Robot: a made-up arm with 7 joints.
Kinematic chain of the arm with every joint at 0, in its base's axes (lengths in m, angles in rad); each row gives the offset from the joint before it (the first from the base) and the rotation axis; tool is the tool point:
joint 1: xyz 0 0 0.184 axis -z
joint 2: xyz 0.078 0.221 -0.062 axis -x
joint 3: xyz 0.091 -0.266 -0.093 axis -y
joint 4: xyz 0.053 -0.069 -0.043 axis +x
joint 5: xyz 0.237 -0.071 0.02 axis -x
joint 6: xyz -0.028 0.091 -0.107 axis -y
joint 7: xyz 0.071 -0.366 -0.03 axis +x
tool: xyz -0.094 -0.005 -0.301
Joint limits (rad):
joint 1: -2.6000..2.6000
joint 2: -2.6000..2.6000
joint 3: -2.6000..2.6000
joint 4: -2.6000..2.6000
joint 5: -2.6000..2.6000
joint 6: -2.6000..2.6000
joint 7: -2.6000..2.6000
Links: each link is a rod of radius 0.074 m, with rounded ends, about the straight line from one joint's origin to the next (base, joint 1, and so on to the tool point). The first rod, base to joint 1, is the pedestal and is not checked.
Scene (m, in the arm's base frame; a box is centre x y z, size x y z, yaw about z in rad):
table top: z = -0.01
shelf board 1: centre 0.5 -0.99 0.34 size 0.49 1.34 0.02 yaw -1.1
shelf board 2: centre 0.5 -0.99 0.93 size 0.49 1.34 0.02 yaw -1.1
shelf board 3: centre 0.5 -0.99 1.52 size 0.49 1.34 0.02 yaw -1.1
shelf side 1: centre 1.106 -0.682 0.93 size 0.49 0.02 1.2 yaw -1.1
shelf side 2: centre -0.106 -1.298 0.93 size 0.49 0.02 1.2 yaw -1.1
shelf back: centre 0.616 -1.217 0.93 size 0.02 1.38 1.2 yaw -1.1
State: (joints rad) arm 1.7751 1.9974 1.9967 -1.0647 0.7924 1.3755 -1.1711
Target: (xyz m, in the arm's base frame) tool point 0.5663 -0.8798 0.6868
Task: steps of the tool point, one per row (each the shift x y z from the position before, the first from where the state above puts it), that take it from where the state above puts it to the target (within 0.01 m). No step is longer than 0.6 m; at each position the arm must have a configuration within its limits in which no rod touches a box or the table.
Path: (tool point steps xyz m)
1: 0.2952 -0.3219 0.1577
2: 0.0614 -0.5154 0.0859
3: -0.2747 -0.4997 0.0138

